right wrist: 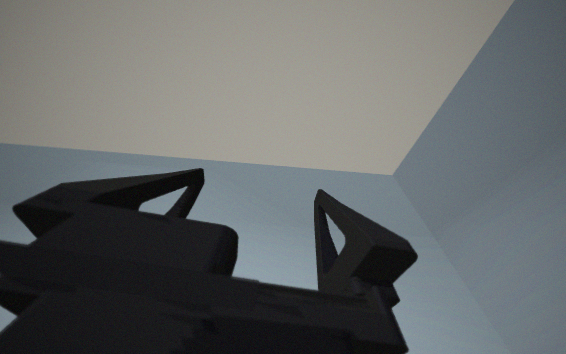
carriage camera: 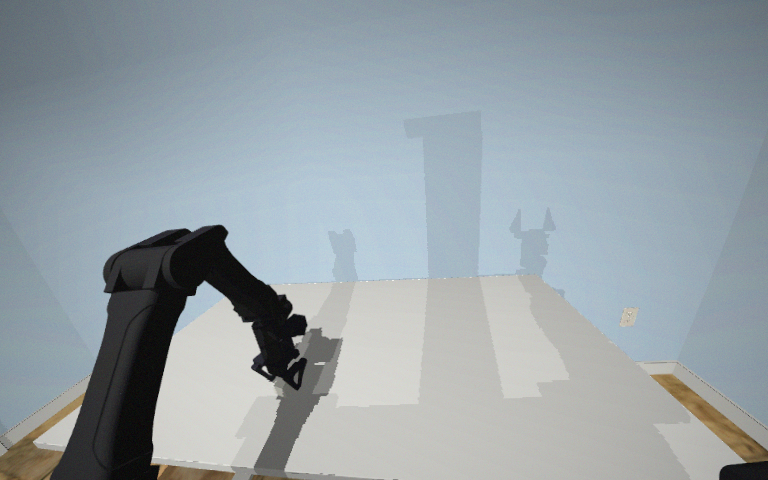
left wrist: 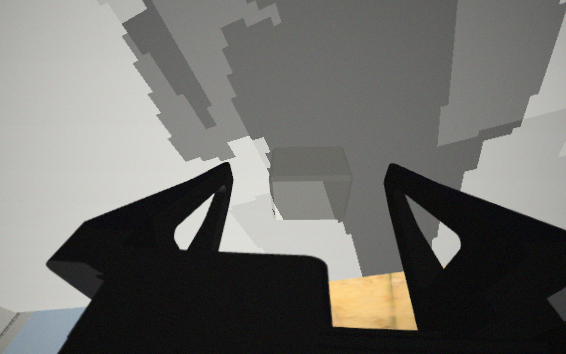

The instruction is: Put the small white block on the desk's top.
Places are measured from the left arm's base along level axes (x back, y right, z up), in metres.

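Where they show: left gripper, between the fingertips: (carriage camera: 285, 384) (left wrist: 307, 171); right gripper, between the fingertips: (right wrist: 261, 185).
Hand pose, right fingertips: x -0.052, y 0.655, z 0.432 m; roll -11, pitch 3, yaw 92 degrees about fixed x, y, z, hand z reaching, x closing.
Each offset is from my right fingertips to the top centre of the thing. Level surfaces: height alone.
The small white block @(dx -0.305, dy -0.669, dz -0.535 m) (left wrist: 311, 164) looks grey in shadow in the left wrist view. It appears to rest on the white desk's top @(dz -0.566 m) (carriage camera: 373, 367) (left wrist: 55, 100), near the left part of the desk. My left gripper (carriage camera: 284, 383) (left wrist: 307, 171) is open, with one finger on each side of the block and a gap on both sides. In the carriage view the block is hard to make out beside the dark fingers. My right gripper (right wrist: 261, 185) is open and empty, pointing up at the wall and ceiling, away from the desk.
A light blue wall (carriage camera: 254, 141) rises behind the desk and carries a socket @(dx -0.861, dy +0.844, dz -0.828 m) (carriage camera: 628, 316) at the right. Wooden floor @(dz -1.286 m) (carriage camera: 688, 399) (left wrist: 365, 302) shows beyond the desk's edges. Shadows of the robot lie across the desk and wall.
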